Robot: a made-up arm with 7 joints. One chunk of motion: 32 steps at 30 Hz.
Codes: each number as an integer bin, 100 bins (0 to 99) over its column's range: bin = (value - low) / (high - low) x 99, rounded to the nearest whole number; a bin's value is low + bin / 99 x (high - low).
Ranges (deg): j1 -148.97..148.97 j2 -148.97..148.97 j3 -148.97..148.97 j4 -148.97..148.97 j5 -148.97..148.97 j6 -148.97..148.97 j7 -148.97..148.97
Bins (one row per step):
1: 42 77 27 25 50 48 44
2: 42 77 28 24 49 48 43
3: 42 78 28 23 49 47 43
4: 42 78 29 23 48 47 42
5: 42 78 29 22 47 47 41
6: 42 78 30 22 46 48 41
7: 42 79 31 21 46 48 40
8: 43 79 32 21 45 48 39
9: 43 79 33 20 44 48 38
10: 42 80 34 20 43 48 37
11: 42 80 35 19 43 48 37
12: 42 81 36 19 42 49 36
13: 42 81 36 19 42 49 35
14: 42 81 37 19 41 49 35
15: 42 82 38 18 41 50 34
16: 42 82 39 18 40 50 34
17: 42 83 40 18 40 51 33
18: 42 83 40 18 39 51 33
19: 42 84 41 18 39 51 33
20: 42 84 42 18 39 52 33
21: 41 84 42 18 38 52 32
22: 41 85 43 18 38 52 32
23: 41 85 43 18 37 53 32
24: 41 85 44 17 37 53 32
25: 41 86 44 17 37 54 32
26: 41 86 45 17 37 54 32
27: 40 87 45 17 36 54 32
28: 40 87 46 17 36 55 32
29: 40 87 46 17 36 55 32
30: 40 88 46 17 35 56 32
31: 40 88 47 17 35 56 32
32: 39 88 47 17 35 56 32
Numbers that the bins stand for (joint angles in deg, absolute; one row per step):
1: -22.57 82.76 -67.71 -73.73 1.50 -4.51 -16.55
2: -22.57 82.76 -64.70 -76.74 -1.50 -4.51 -19.56
3: -22.57 85.77 -64.70 -79.75 -1.50 -7.52 -19.56
4: -22.57 85.77 -61.69 -79.75 -4.51 -7.52 -22.57
5: -22.57 85.77 -61.69 -82.76 -7.52 -7.52 -25.58
6: -22.57 85.77 -58.69 -82.76 -10.53 -4.51 -25.58
7: -22.57 88.78 -55.68 -85.77 -10.53 -4.51 -28.59
8: -19.56 88.78 -52.67 -85.77 -13.54 -4.51 -31.60
9: -19.56 88.78 -49.66 -88.78 -16.55 -4.51 -34.61
10: -22.57 91.79 -46.65 -88.78 -19.56 -4.51 -37.62
11: -22.57 91.79 -43.64 -91.79 -19.56 -4.51 -37.62
12: -22.57 94.80 -40.63 -91.79 -22.57 -1.50 -40.63
13: -22.57 94.80 -40.63 -91.79 -22.57 -1.50 -43.64
14: -22.57 94.80 -37.62 -91.79 -25.58 -1.50 -43.64
15: -22.57 97.81 -34.61 -94.80 -25.58 1.50 -46.65
16: -22.57 97.81 -31.60 -94.80 -28.59 1.50 -46.65
17: -22.57 100.82 -28.59 -94.80 -28.59 4.51 -49.66
18: -22.57 100.82 -28.59 -94.80 -31.60 4.51 -49.66
19: -22.57 103.83 -25.58 -94.80 -31.60 4.51 -49.66
20: -22.57 103.83 -22.57 -94.80 -31.60 7.52 -49.66
21: -25.58 103.83 -22.57 -94.80 -34.61 7.52 -52.67
22: -25.58 106.84 -19.56 -94.80 -34.61 7.52 -52.67
23: -25.58 106.84 -19.56 -94.80 -37.62 10.53 -52.67
24: -25.58 106.84 -16.55 -97.81 -37.62 10.53 -52.67
25: -25.58 109.85 -16.55 -97.81 -37.62 13.54 -52.67
26: -25.58 109.85 -13.54 -97.81 -37.62 13.54 -52.67
27: -28.59 112.86 -13.54 -97.81 -40.63 13.54 -52.67
28: -28.59 112.86 -10.53 -97.81 -40.63 16.55 -52.67
29: -28.59 112.86 -10.53 -97.81 -40.63 16.55 -52.67
30: -28.59 115.87 -10.53 -97.81 -43.64 19.56 -52.67
31: -28.59 115.87 -7.52 -97.81 -43.64 19.56 -52.67
32: -31.60 115.87 -7.52 -97.81 -43.64 19.56 -52.67

